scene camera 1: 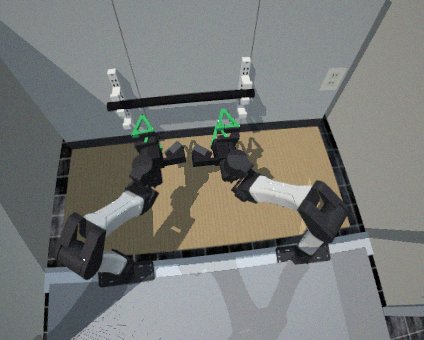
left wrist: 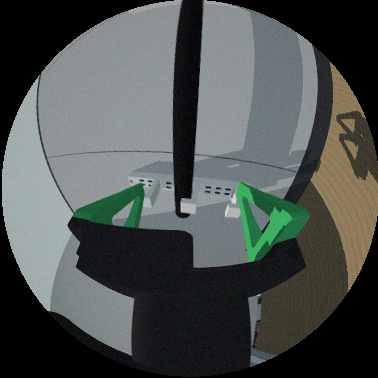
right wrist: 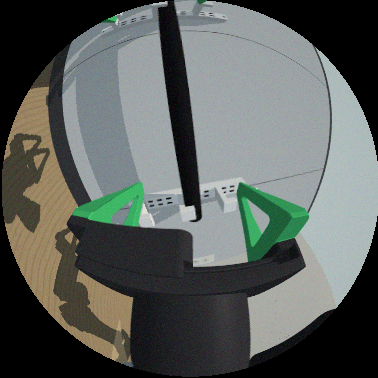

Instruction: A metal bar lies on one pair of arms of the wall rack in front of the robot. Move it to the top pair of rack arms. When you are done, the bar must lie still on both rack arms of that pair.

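The black metal bar (scene camera 1: 180, 99) (left wrist: 186, 100) (right wrist: 179, 100) lies across the middle pair of rack arms. Its ends rest on the white middle arm (left wrist: 188, 206) at the picture's left and the middle arm (right wrist: 187, 213) at the picture's right. The top arms (left wrist: 151, 193) (right wrist: 227, 202) are bare. My left gripper (scene camera 1: 144, 131) (left wrist: 190, 187) is open, its green fingers in front of the bar near its left end. My right gripper (scene camera 1: 221, 120) (right wrist: 190, 186) is open, in front of the bar near its right end. Both are empty, apart from the bar.
The white rack uprights (scene camera 1: 112, 76) (scene camera 1: 245, 65) stand on the grey wall, with bottom arms (scene camera 1: 127, 123) (scene camera 1: 242, 113) below the bar. A tan mat (scene camera 1: 280, 200) lies under both arms. A wall outlet (scene camera 1: 333, 78) is at the right.
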